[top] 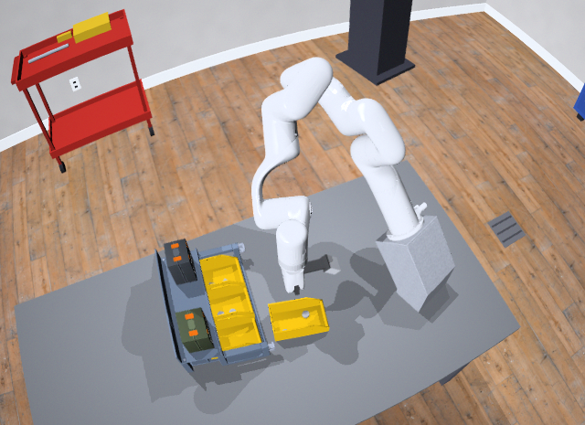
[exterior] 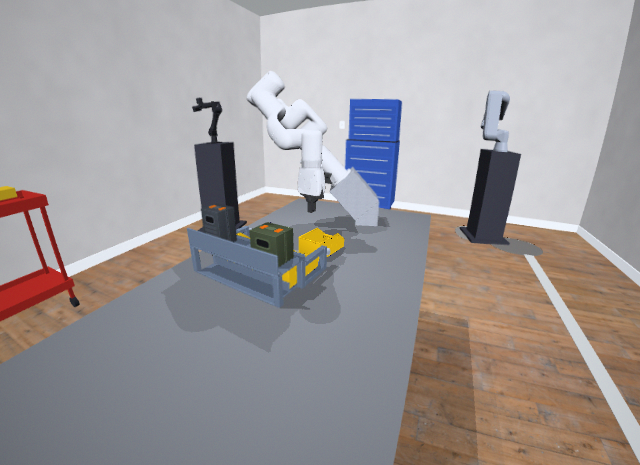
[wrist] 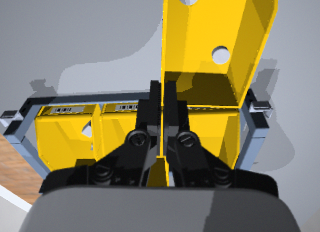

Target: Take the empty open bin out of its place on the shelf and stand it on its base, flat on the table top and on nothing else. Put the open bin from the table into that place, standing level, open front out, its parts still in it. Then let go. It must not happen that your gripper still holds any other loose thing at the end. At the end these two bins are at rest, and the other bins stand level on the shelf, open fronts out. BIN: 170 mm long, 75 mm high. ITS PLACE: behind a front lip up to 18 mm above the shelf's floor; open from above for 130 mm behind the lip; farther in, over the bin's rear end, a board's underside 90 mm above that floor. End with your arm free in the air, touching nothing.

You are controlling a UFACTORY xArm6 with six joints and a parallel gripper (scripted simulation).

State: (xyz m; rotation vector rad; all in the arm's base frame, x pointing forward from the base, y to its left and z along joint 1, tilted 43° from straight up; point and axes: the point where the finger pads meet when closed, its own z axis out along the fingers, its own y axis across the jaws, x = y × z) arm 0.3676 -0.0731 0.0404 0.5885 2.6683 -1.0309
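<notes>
Right now my hand is 90 mm short of the shelf lip, 90 mm to the left of it and 160 mm above it. Round my hand: olive box 310 mm ahead, 60 mm to the right, 20 mm below; dark grey box 230 mm ahead, 270 mm to the right, 10 mm below.
</notes>
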